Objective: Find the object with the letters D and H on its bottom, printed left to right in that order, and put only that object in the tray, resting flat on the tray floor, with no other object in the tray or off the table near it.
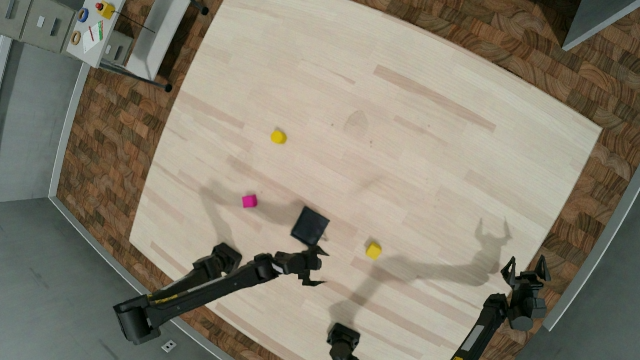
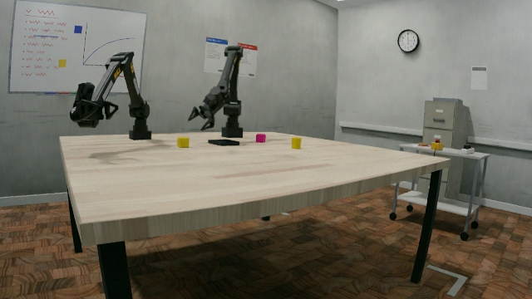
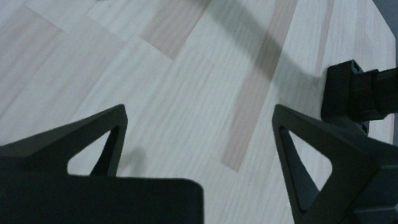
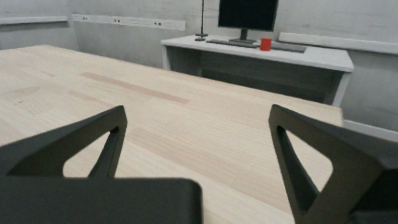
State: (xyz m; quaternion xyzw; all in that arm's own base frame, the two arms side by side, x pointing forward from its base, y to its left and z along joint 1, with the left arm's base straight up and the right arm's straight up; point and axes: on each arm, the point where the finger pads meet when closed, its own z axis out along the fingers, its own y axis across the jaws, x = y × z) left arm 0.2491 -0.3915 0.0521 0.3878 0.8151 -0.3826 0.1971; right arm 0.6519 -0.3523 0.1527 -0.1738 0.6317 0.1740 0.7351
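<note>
Now: left hand 140 mm to the right of the dark tray, 90 mm above it and 60 mm short of it. Also, from my left hand: yellow object (420 mm to the left, 310 mm ahead, 80 mm below).
</note>
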